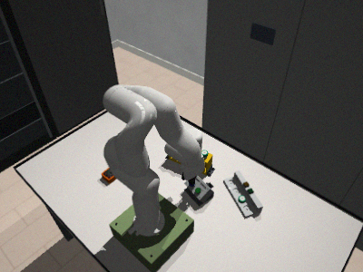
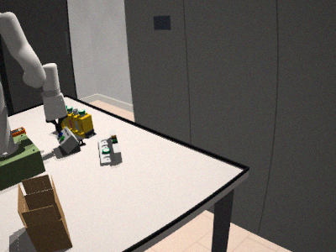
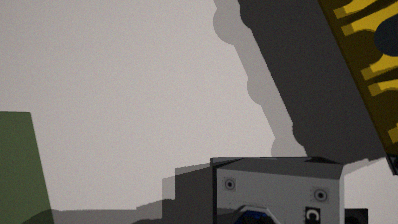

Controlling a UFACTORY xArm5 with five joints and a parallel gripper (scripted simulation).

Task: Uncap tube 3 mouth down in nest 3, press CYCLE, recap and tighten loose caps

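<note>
My hand is 30 mm above the blue cycle key. The rest, counted from my hand: orange object (150 mm behind, 370 mm to the left, 80 mm below); key housing (10 mm ahead, 20 mm to the right, 40 mm below); green ready key (10 mm behind, 40 mm to the right, 30 mm below).
</note>
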